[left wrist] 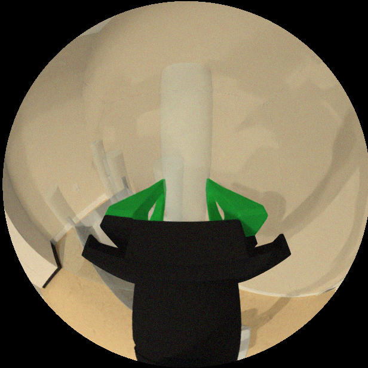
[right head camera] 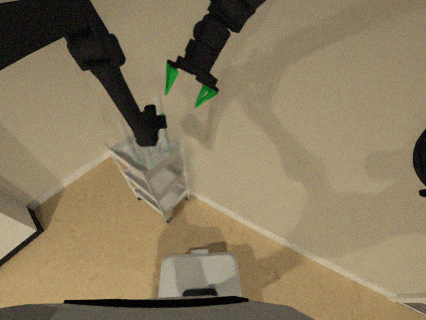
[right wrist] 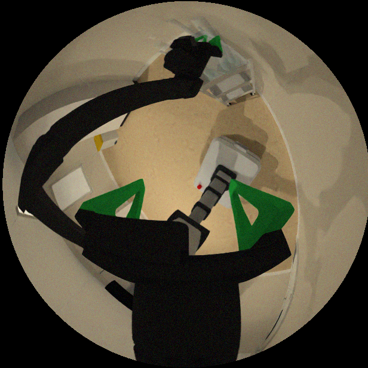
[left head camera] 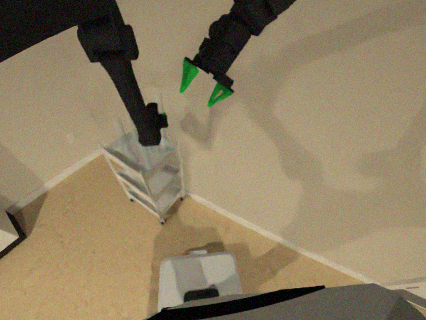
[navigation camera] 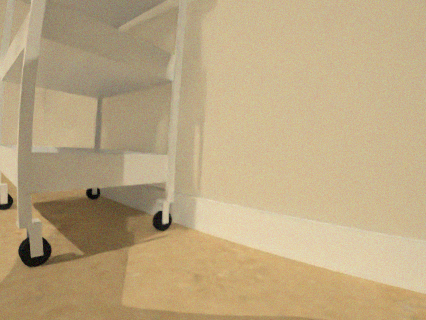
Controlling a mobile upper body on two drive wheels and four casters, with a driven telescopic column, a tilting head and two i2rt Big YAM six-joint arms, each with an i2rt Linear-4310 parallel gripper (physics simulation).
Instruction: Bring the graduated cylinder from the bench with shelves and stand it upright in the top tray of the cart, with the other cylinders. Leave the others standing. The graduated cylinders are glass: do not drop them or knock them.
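Frame: origin at the left arm's base, x ahead, y left, z up, level; metres.
Seen in the pictures: left gripper, fingertip midpoint: (right head camera: 160,115) (left head camera: 160,113); right gripper, fingertip midpoint: (right head camera: 181,100) (left head camera: 195,99).
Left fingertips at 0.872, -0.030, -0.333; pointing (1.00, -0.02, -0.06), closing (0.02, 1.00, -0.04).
Observation:
A point is followed by its place in that frame, as x, y, z.
My left gripper (left head camera: 164,116) @(0.872, -0.030, -0.333) (right head camera: 163,118) @(0.872, -0.030, -0.333) (left wrist: 185,183) (right wrist: 212,35) is shut on a clear, pale graduated cylinder (left wrist: 186,115), which stands up between the green fingers in the left wrist view. It is above or beside the top of the white cart (left head camera: 122,160) @(0.852, 0.282, -0.672) (navigation camera: 27,115) @(0.650, 0.073, -1.074); the arm hides part of the top tray, and the held cylinder's foot is hidden. Other clear cylinders (left wrist: 117,169) stand at the cart's top, left of the held one in the left wrist view; another faint shape shows through the held one. My right gripper (left head camera: 195,99) @(0.505, -0.208, -0.099) (right head camera: 181,100) @(0.505, -0.208, -0.099) (right wrist: 186,183) is open and empty, away from the cart.
The cart stands close to the wall (navigation camera: 310,110) @(0.783, -0.422, -1.018) and its skirting. A grey-white robot base (left head camera: 220,270) @(0.201, -0.363, -1.074) (right head camera: 220,270) @(0.203, -0.363, -1.074) (right wrist: 212,155) is on the floor in front of the cart. A white, dark-edged furniture corner (left head camera: 7,231) @(0.511, 1.328, -1.114) (right head camera: 14,230) @(0.445, 1.369, -1.078) (left wrist: 31,255) is at the left.

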